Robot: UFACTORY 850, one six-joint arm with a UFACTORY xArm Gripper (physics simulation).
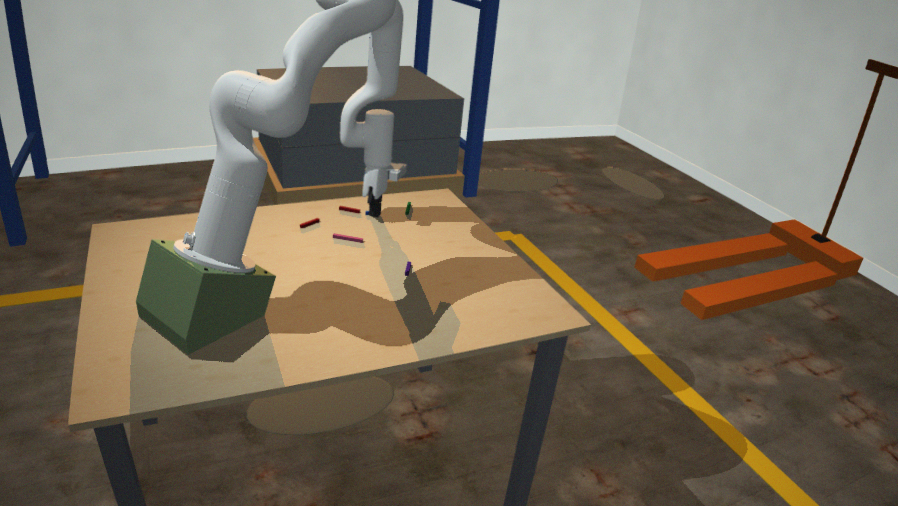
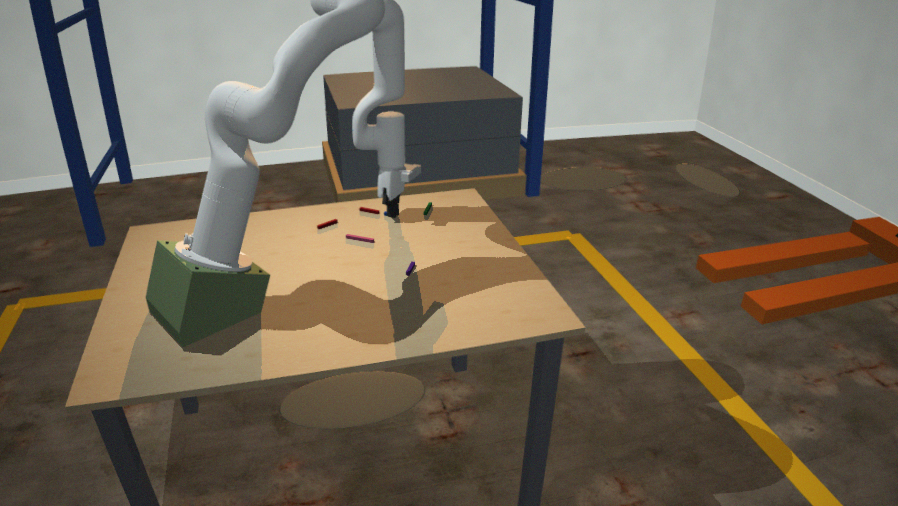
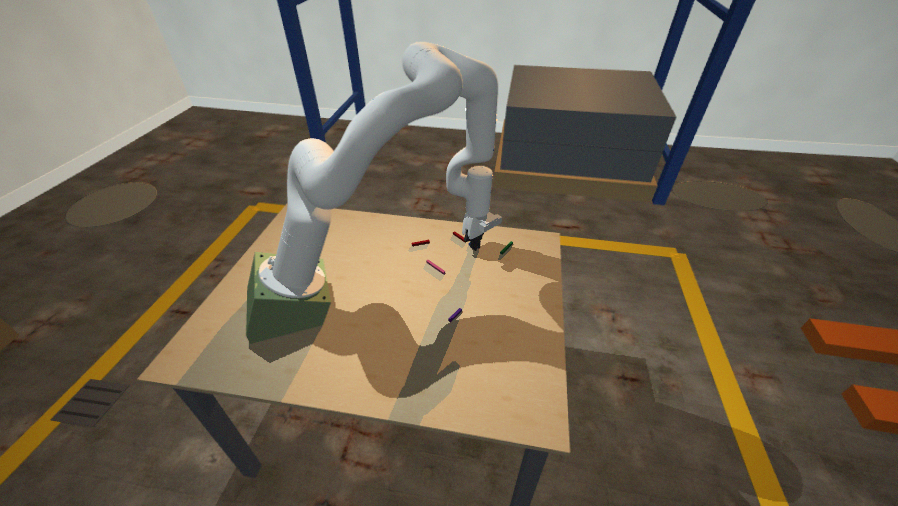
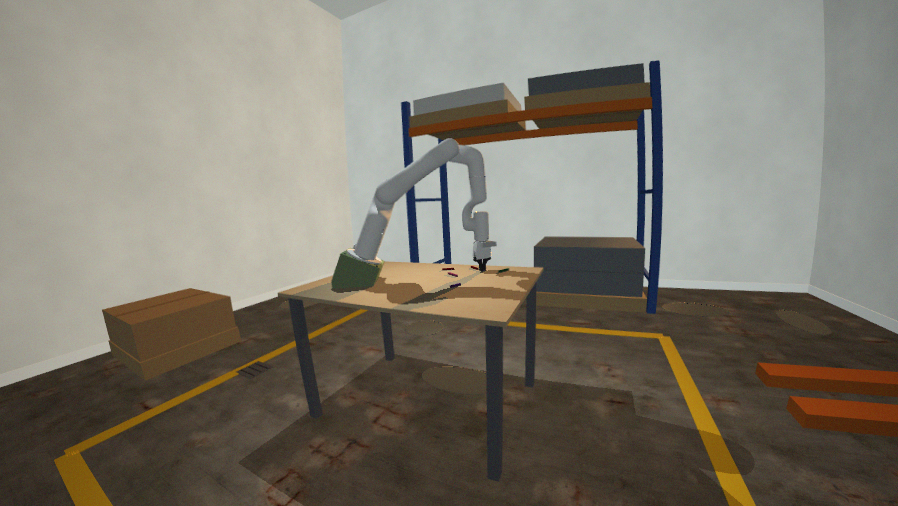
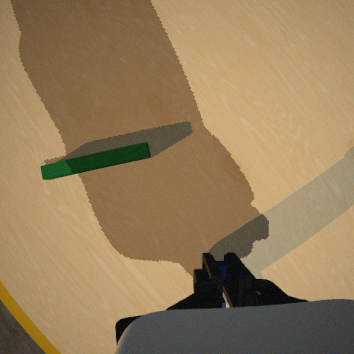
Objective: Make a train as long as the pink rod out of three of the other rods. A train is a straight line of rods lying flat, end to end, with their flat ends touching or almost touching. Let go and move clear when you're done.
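My gripper is shut on a blue rod, low at the table's far side; the fingers hide most of the rod. A green rod lies right of the gripper. A red rod lies just left of it. A darker red rod lies farther left. The pink rod lies nearer the front. A purple rod lies nearest the front.
The rods lie apart on the wooden table. The green arm base stands at the table's left. Grey boxes stand on the floor behind the table.
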